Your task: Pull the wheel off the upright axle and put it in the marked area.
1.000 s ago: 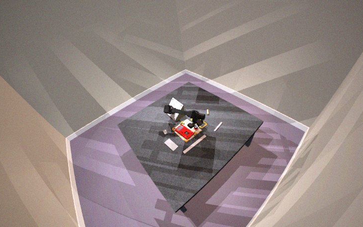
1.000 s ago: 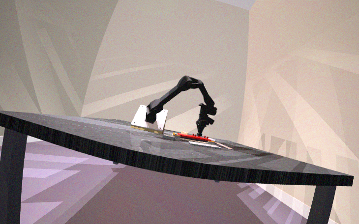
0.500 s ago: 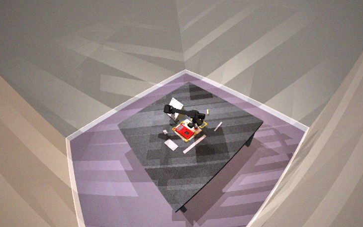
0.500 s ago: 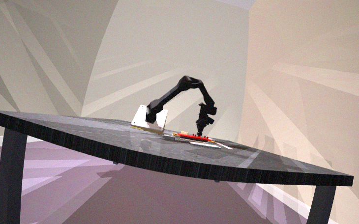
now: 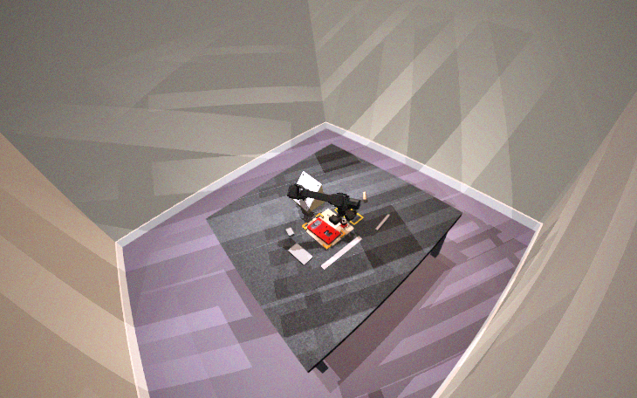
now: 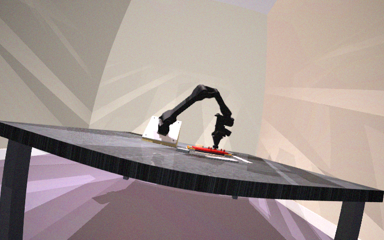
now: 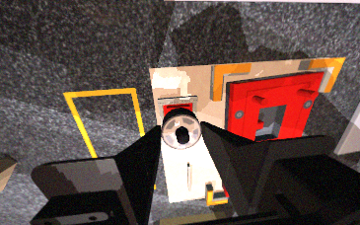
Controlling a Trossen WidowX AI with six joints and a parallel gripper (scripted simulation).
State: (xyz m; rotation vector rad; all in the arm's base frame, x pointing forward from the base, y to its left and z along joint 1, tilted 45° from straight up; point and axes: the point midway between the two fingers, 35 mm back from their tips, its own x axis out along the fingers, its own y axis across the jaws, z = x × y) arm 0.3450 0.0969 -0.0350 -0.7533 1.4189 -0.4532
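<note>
My gripper tip is right at the wheel. Also, from my gripper tip: pale strip (150 mm ahead, 120 mm to the right, 40 mm below); white flat plate (330 mm to the right, 40 mm below, 20 mm ahead); tan block (260 mm to the left, 120 mm behind, 30 mm below).
</note>
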